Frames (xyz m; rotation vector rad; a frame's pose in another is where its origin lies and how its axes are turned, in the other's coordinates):
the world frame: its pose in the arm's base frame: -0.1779 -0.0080 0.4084 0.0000 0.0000 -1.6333
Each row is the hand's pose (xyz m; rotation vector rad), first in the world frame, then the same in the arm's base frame.
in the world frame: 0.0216 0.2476 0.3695 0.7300 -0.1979 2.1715
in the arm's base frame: 0.0679 -0.0450 0.7779 0.2912 -0.5468 0.6030
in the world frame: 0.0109 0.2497 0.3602 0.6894 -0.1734 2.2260
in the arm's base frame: 0.0706 -0.0345 0.7686 0.2810 -0.5050 0.6496
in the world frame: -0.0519 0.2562 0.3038 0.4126 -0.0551 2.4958
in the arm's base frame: 0.0810 0.0278 0.7122 0.1896 -0.2648 0.8815
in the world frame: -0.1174 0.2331 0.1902 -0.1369 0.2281 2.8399
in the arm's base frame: 0.0621 0.0946 0.5986 0.0536 0.1893 1.2141
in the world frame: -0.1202 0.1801 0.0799 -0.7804 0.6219 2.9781
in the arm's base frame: 0.0094 0.1007 0.4883 -0.0577 0.7078 1.4504
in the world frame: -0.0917 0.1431 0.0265 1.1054 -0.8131 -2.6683
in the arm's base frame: -0.0294 0.0746 0.4349 -0.1266 1.0507 1.5282
